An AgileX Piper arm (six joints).
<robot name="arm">
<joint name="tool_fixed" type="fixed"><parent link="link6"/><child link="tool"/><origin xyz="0 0 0" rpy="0 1.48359 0"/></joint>
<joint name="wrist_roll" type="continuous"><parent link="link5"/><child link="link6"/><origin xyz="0.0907 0 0.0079" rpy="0 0 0"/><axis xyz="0.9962 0 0.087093"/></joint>
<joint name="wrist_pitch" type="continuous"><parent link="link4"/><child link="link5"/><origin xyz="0 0 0" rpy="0 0 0"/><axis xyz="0 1 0"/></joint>
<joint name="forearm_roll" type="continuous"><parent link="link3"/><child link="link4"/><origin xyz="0.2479 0 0.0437" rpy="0 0 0"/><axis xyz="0.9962 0 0.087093"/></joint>
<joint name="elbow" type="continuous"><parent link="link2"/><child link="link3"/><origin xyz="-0.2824 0 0.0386" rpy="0 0 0"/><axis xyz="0 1 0"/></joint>
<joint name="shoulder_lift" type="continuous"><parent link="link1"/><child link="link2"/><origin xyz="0 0 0" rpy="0 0 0"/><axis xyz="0 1 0"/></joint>
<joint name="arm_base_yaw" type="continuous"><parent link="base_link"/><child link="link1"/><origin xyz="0 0 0.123" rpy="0 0 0"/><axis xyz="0 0 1"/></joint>
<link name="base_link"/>
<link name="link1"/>
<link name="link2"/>
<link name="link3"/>
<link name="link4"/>
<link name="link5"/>
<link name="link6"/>
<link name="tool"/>
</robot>
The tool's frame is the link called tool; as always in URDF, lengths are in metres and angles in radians. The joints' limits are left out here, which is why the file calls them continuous.
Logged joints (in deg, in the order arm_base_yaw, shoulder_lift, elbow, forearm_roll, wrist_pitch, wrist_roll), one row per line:
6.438 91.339 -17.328 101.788 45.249 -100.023
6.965 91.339 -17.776 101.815 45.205 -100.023
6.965 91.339 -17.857 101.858 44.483 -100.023
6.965 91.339 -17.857 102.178 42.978 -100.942
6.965 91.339 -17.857 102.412 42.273 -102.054
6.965 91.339 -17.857 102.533 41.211 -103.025
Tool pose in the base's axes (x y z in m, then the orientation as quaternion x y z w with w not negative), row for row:
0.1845 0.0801 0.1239 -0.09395 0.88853 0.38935 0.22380
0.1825 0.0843 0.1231 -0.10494 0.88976 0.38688 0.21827
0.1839 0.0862 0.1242 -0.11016 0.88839 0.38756 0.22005
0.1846 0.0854 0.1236 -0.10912 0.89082 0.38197 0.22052
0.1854 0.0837 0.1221 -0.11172 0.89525 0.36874 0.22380
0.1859 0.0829 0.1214 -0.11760 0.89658 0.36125 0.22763
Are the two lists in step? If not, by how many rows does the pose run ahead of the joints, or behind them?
The pose runs 1 row behind the joints: the pose in row i belongs to the joints in row i - 1.
